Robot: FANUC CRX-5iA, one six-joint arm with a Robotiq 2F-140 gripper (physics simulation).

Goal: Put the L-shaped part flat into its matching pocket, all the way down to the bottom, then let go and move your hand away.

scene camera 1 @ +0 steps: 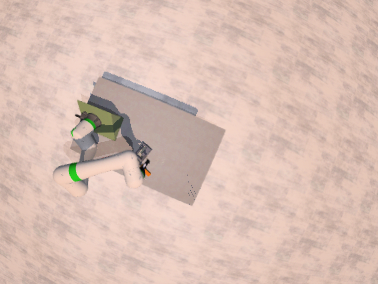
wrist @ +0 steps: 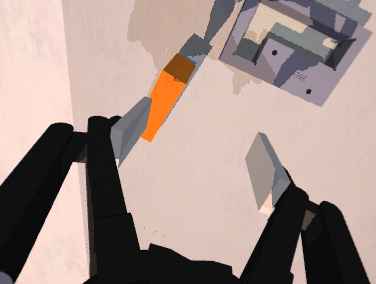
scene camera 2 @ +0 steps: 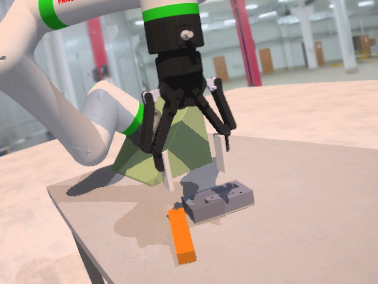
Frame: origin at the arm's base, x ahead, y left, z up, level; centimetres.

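Where they show: gripper, fingertip midpoint: (wrist: 200,129) (scene camera 2: 196,179); arm's base, origin of the base link: (scene camera 1: 94,119).
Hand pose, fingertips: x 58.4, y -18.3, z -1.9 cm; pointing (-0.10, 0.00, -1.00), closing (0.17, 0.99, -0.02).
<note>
Each offset is from my fingertips to the centre of the thing. Level surfaces: height alone.
The orange L-shaped part {dy -5.7, dx -0.1, dz -10.2 cm} (scene camera 1: 147,173) (scene camera 2: 181,235) (wrist: 165,102) shows as a straight bar; its other leg cannot be made out. It lies on the table outside the pocket, apart from the grey-purple block {dy +8.9, dx -8.6, dz -10.2 cm} (scene camera 1: 144,151) (scene camera 2: 206,211) (wrist: 325,82). The block's recessed pocket faces up and holds no orange part; shadow covers some of it. My gripper (scene camera 2: 196,178) (wrist: 200,129) is open and empty, above the table beside the block. In the wrist view the left fingertip overlaps the near end of the orange part, and the block is beyond the fingers at upper right.
The table {dz -12.1 cm} (scene camera 1: 175,145) (scene camera 2: 310,200) carries the block and the part, which lies toward the table's near side. The arm's base is on a green wedge-shaped stand (scene camera 1: 112,127) (scene camera 2: 145,167) behind the block. A long grey bar (scene camera 1: 150,92) runs along one table edge.
</note>
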